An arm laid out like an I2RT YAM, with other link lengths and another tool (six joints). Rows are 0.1 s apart.
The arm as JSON. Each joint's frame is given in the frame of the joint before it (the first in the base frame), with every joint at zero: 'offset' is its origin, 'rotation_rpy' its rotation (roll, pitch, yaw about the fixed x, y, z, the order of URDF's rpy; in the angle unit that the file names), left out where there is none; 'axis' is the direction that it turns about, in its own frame. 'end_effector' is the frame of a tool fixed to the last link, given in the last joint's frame.
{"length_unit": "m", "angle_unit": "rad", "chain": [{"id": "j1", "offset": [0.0, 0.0, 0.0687], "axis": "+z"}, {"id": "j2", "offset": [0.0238, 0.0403, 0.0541], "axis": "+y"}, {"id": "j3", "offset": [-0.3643, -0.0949, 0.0], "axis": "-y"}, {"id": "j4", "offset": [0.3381, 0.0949, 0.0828], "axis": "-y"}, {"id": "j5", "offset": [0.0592, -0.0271, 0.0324], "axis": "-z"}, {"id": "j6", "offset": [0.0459, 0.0, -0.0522], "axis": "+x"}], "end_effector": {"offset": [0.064, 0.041, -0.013], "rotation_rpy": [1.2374, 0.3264, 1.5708]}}
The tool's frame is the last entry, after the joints.
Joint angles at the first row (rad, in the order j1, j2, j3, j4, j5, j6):
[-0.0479, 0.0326, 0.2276, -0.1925, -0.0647, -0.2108]
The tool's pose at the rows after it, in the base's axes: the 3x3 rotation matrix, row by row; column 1 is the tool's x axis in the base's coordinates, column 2 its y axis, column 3 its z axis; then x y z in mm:
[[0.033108 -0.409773 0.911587], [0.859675 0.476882 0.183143], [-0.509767 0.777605 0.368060]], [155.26 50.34 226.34]
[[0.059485 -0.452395 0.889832], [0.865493 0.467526 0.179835], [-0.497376 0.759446 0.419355]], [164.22 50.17 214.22]
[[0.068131 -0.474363 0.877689], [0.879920 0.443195 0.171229], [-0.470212 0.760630 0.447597]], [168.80 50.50 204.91]
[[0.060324 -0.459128 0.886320], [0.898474 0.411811 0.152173], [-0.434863 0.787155 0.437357]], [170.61 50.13 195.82]
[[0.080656 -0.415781 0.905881], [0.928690 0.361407 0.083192], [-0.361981 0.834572 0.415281]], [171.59 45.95 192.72]
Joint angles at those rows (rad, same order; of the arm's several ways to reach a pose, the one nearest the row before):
[-0.0480, 0.0013, 0.1383, -0.0433, -0.0648, -0.2050]
[-0.0478, 0.0018, 0.0711, 0.0792, -0.0642, -0.1909]
[-0.0483, 0.0017, 0.0261, 0.1509, -0.0643, -0.1600]
[-0.0517, 0.0017, 0.0040, 0.1543, -0.0601, -0.1200]
[-0.0532, 0.0018, 0.0040, 0.1174, -0.0132, -0.0452]

